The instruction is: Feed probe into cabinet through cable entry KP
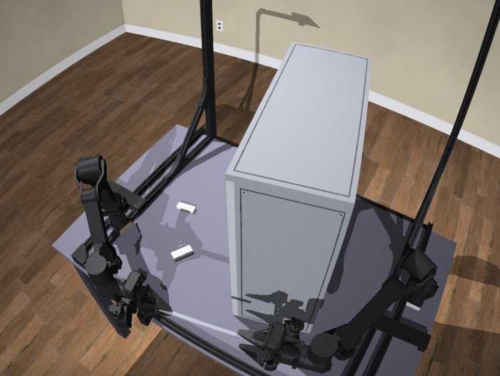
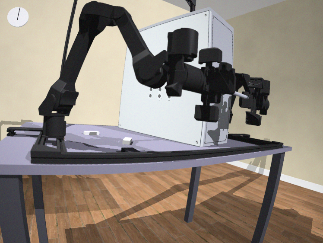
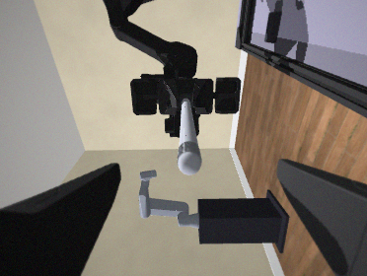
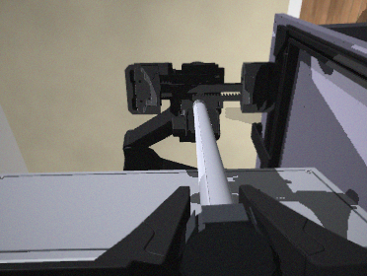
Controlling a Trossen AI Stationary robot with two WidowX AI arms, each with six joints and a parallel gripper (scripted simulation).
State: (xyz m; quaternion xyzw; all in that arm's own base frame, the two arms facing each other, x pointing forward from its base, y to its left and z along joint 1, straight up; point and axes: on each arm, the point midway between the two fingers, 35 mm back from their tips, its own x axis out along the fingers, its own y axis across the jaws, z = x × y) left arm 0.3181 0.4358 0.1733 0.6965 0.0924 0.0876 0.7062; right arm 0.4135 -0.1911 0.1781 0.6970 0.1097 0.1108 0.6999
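The probe lies 10 mm behind my left hand and 130 mm to the right of it. The rest, counted from my left hand: black block 140 mm behind, 410 mm to the right, 190 mm below.
Now: the probe 10 cm to the left of my right hand. The rest, counted from my right hand: black block: 13 cm behind, 17 cm to the right, 19 cm below.
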